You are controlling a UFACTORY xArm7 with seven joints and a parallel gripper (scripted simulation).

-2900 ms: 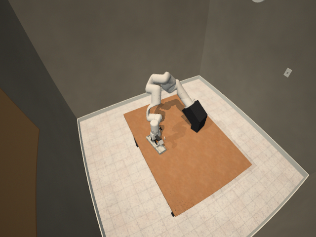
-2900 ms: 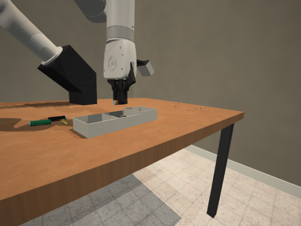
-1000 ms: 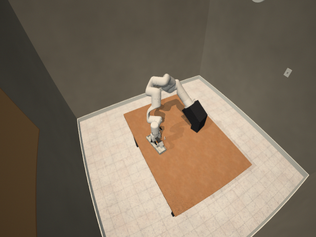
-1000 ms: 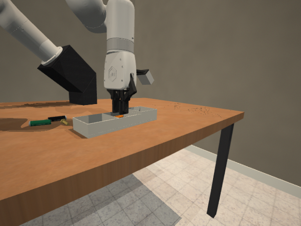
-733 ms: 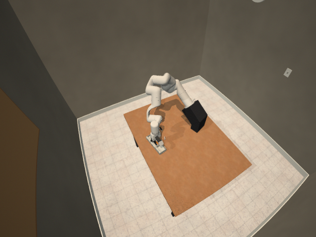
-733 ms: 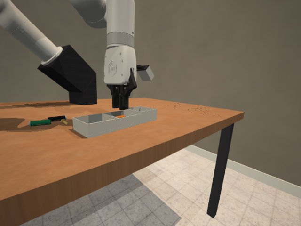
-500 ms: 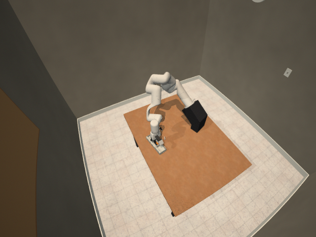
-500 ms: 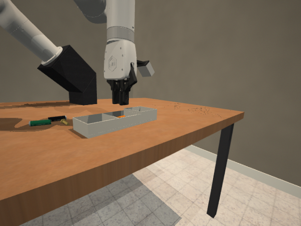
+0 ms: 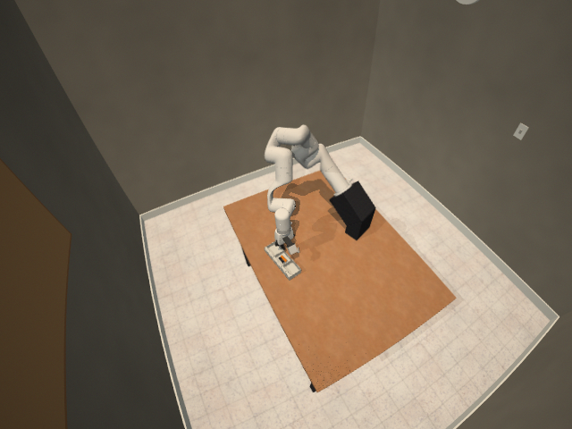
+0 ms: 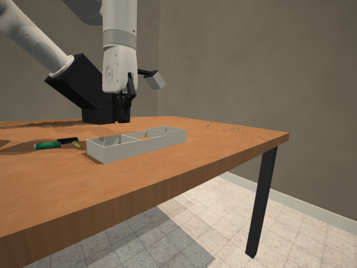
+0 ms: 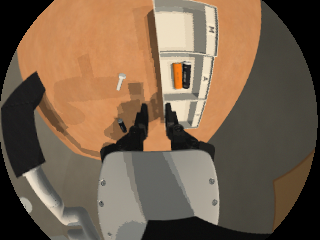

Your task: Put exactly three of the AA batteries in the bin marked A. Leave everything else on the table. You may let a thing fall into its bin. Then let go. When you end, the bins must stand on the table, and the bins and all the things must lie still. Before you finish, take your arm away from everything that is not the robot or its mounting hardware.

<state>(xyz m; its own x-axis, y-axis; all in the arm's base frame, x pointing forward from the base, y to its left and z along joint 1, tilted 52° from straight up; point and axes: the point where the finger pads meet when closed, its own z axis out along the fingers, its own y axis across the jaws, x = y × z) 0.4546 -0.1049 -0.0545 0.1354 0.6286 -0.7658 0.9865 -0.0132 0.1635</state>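
Right now the black AA battery is 110 mm behind my hand, 90 mm to the right of it and 80 mm below it. Also, from my hand: three-compartment bin: 60 mm below, 50 mm ahead, 30 mm to the left; orange battery: 70 mm below, 40 mm ahead, 30 mm to the left; pale piece: 80 mm below, 60 mm behind, 40 mm to the left.
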